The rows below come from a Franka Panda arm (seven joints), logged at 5 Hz.
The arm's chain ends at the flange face. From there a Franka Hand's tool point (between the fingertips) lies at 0.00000 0.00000 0.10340 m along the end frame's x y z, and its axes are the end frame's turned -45 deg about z.
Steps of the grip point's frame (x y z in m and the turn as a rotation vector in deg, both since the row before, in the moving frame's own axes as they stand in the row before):
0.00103 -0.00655 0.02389 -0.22 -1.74 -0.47
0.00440 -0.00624 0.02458 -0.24 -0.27 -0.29
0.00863 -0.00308 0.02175 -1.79 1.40 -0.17
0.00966 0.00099 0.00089 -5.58 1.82 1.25
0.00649 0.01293 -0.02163 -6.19 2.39 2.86
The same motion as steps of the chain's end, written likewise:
-0.00197 -0.00787 0.02394 -1.39 -1.07 -0.47
-0.00126 -0.00817 0.02458 -0.36 -0.02 -0.29
-0.00015 -0.00877 0.02183 -0.28 2.26 -0.17
-0.00184 -0.01102 0.00143 -2.66 5.23 1.25
0.00293 -0.00056 -0.02094 -2.69 6.07 2.86

